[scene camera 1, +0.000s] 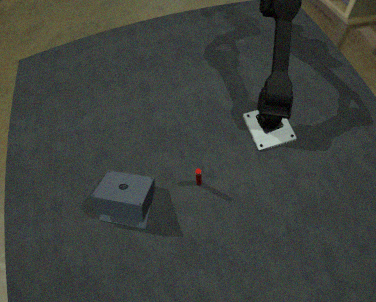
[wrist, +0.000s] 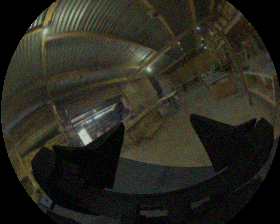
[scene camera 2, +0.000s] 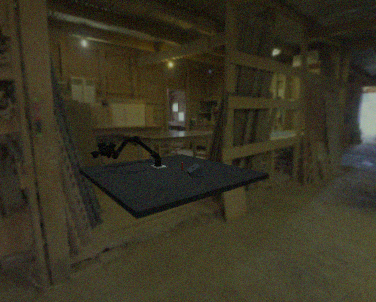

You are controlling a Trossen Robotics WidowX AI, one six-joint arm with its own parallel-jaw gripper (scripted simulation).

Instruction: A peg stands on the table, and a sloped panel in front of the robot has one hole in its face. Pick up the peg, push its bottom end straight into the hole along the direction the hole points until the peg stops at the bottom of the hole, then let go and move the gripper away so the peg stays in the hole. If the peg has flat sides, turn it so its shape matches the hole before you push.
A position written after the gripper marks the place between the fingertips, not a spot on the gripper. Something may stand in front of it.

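Gripper (wrist: 158, 121) open, holding nothing. Also present: a grey sloped panel (scene camera 1: 108, 199).
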